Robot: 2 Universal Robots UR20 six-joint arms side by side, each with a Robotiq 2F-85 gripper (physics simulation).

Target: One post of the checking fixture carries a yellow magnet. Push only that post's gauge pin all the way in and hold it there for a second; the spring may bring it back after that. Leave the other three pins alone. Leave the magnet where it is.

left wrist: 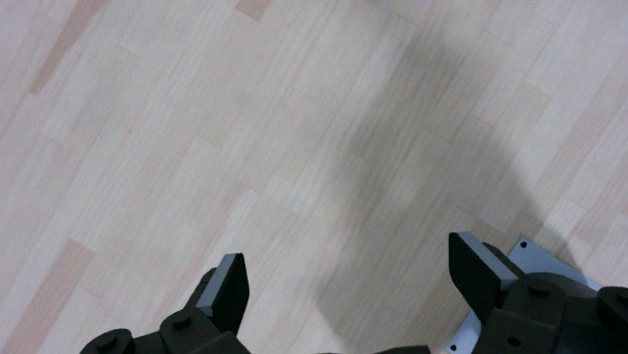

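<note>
My left gripper (346,262) is open and empty, its two black fingers spread wide at the bottom of the left wrist view, above the wooden table top. The checking fixture's posts, its gauge pins and the yellow magnet do not show in this view. My right gripper does not show either.
A flat blue-grey plate (537,260) with small dark holes near its corners lies at the lower right, partly hidden behind the right-hand finger. The pale wooden table top (175,125) carries a soft shadow right of the middle.
</note>
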